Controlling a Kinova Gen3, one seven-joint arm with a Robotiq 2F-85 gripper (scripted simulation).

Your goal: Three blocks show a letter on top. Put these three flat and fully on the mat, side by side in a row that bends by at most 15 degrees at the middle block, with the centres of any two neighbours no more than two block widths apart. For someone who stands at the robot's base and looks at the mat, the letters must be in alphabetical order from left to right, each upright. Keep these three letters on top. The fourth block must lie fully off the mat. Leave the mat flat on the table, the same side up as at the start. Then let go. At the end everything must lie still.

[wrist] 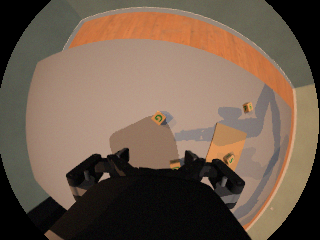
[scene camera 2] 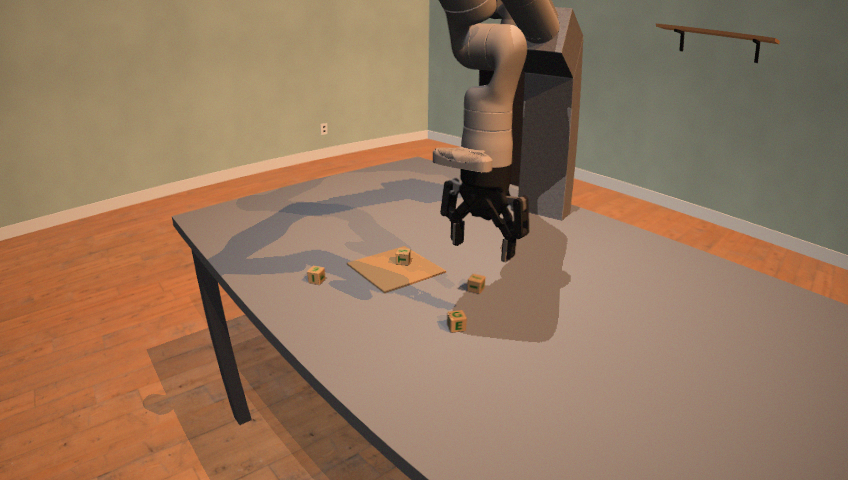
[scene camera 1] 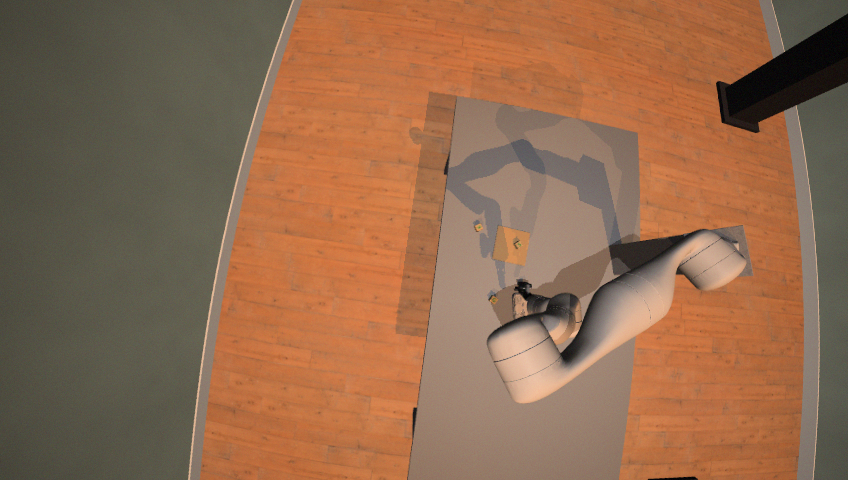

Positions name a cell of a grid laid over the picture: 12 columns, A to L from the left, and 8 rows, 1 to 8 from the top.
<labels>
A square mat shows in the wrist view (I5), in scene camera 2 (F5) and in scene camera 1 (H5).
</labels>
